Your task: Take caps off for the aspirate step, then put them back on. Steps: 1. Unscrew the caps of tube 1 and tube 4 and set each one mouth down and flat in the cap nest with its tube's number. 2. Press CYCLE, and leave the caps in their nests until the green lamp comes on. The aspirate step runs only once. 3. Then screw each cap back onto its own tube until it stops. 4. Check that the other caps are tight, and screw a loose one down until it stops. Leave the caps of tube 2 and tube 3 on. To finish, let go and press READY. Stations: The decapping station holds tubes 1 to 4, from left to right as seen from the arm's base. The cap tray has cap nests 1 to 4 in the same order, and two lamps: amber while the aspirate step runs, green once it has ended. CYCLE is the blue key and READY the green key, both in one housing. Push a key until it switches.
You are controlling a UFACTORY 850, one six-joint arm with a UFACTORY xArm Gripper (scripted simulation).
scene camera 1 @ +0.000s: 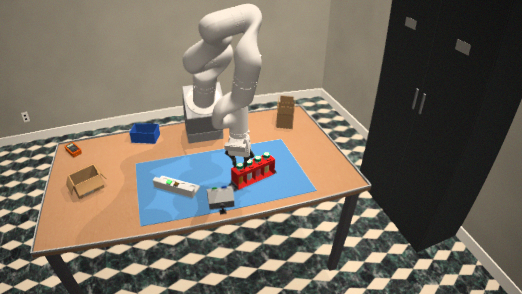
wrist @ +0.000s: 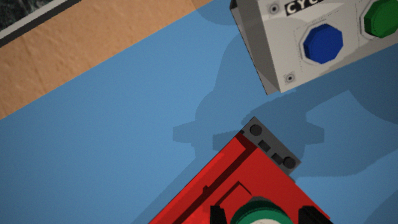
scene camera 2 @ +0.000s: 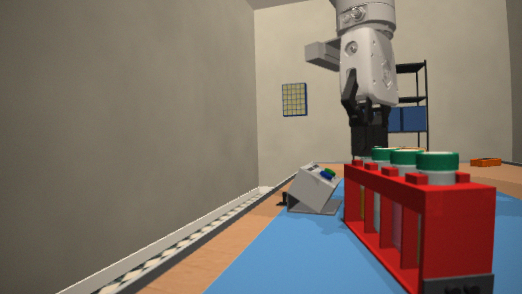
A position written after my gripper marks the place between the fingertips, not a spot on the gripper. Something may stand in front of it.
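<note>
A key housing (scene camera 2: 308,186) is visible, and the wrist view has the housing (wrist: 274,42) too. My gripper (scene camera 2: 370,155) is also in sight.
</note>
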